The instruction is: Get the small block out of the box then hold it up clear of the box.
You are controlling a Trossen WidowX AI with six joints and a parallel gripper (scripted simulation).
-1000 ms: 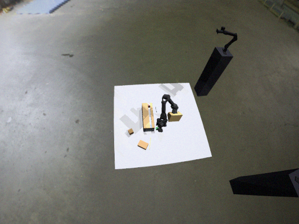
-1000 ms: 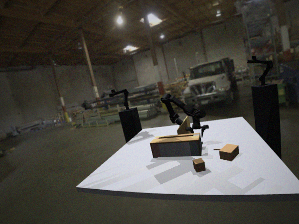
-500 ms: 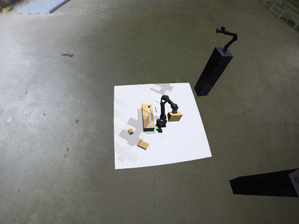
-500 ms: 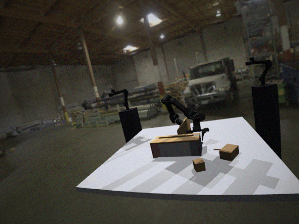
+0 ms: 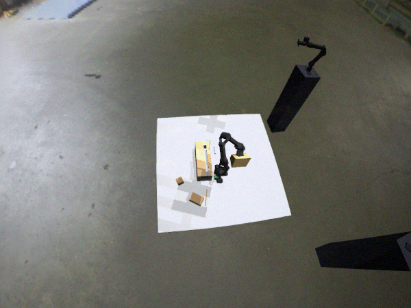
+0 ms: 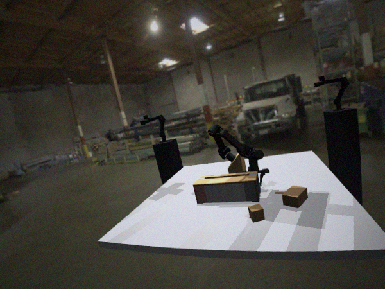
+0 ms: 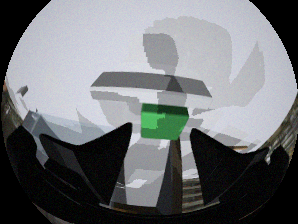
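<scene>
My gripper tip is now 2 cm past the green block and 1 cm above it. The rest, counted from my gripper tip: tan box 5 cm ahead, 17 cm to the right, 4 cm above; then flat tan block 22 cm ahead, 20 cm to the left, 1 cm above; then thin stick 12 cm ahead, 19 cm to the left, 2 cm below.
</scene>
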